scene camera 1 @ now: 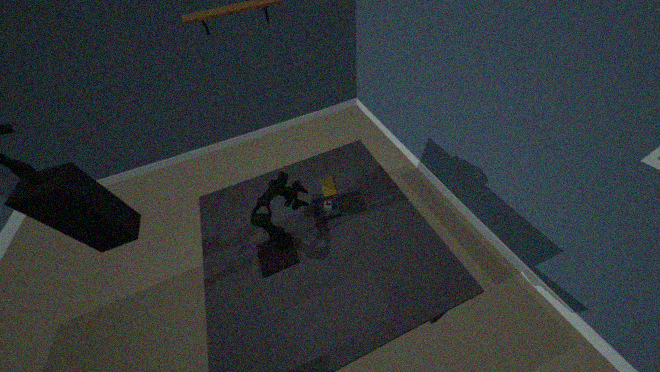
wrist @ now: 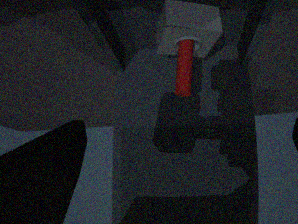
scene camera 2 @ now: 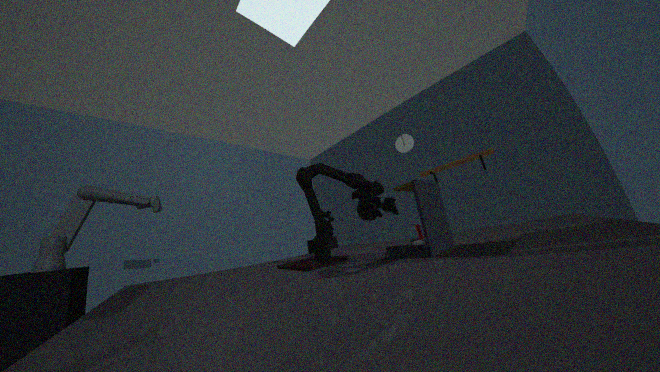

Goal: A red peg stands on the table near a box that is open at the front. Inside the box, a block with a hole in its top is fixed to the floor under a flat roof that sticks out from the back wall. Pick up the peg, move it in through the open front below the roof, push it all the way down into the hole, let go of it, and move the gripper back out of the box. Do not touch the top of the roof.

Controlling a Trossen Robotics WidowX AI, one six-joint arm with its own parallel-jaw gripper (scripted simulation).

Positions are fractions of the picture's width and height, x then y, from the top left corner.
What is the gripper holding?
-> Nothing.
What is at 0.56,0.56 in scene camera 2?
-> The gripper.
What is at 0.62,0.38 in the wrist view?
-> A red peg.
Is the gripper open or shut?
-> Open.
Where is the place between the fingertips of the gripper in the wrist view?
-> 0.66,0.58
